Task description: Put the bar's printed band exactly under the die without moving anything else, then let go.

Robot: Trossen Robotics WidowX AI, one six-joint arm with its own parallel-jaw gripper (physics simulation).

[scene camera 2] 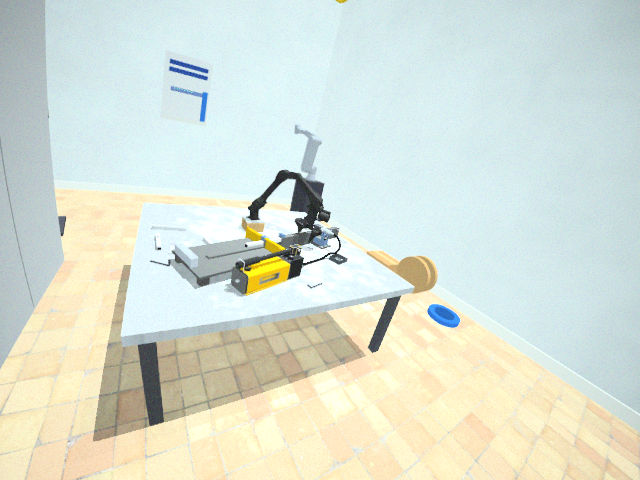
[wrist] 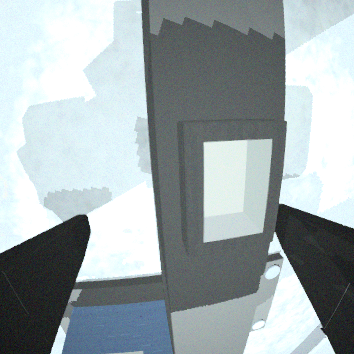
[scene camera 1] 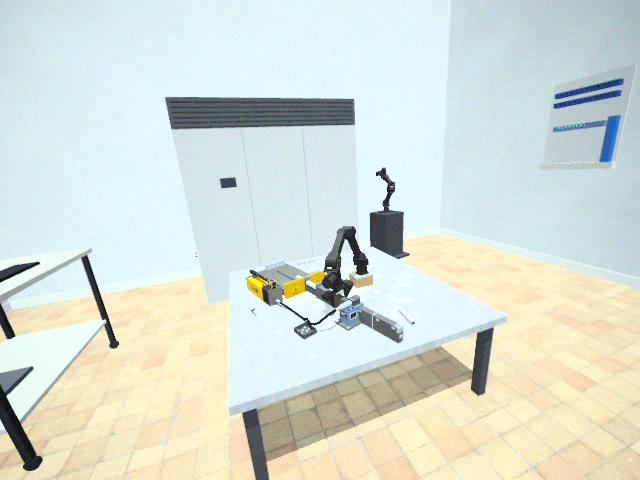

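Pixels of known places: gripper, fingertip midpoint: [scene camera 2: 303,238] [scene camera 1: 339,303]; arm's base at its link origin: [scene camera 2: 253,218] [scene camera 1: 362,273].
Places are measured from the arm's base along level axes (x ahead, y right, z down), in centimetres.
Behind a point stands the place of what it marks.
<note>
My gripper [scene camera 1: 338,294] {x 30.8, y -18.6, z 2.9 cm} [scene camera 2: 303,230] {x 30.8, y -18.6, z 2.9 cm} [wrist: 180,219] {x 30.8, y -18.6, z 2.9 cm} is open and empty. Its fingers stand on either side of a long dark grey bar-like beam [scene camera 1: 379,322] {x 28.1, y -46.6, z 1.1 cm} [wrist: 215,85] {x 31.2, y -13.1, z -0.7 cm}, which runs away from me in the wrist view. A raised frame [wrist: 191,190] {x 31.7, y -15.4, z -1.5 cm} around a pale rectangular opening sits on the beam. A blue housing [scene camera 1: 348,314] {x 36.5, y -34.5, z -0.2 cm} [scene camera 2: 321,239] {x 36.7, y -28.4, z 1.9 cm} [wrist: 120,325] {x 34.0, y -28.0, z 4.0 cm} stands beside the beam, at the lower left of the wrist view. A lighter grey part [wrist: 215,325] {x 29.8, y -21.5, z -0.7 cm} shows below the dark stretch. I cannot make out the printed band or the die.
A yellow machine body [scene camera 1: 256,287] {x 64.0, y 24.6, z 0.2 cm} [scene camera 2: 266,277] {x 64.8, y 30.1, z 1.3 cm} and upright yellow plates [scene camera 1: 294,287] {x 44.0, y 11.5, z 1.2 cm} stand by the grey flat unit. A black pad [scene camera 1: 305,329] {x 54.9, y -23.7, z 6.7 cm} [scene camera 2: 338,258] {x 54.2, y -27.5, z 6.6 cm} and its cable lie near the housing. A white rod [scene camera 1: 406,315] {x 9.7, y -45.9, z 4.8 cm} lies beyond the beam. The arm's base is on a wooden block [scene camera 1: 360,279] {x 5.2, y -4.7, z 1.4 cm} [scene camera 2: 253,225] {x 6.3, y 3.2, z 2.5 cm}.
</note>
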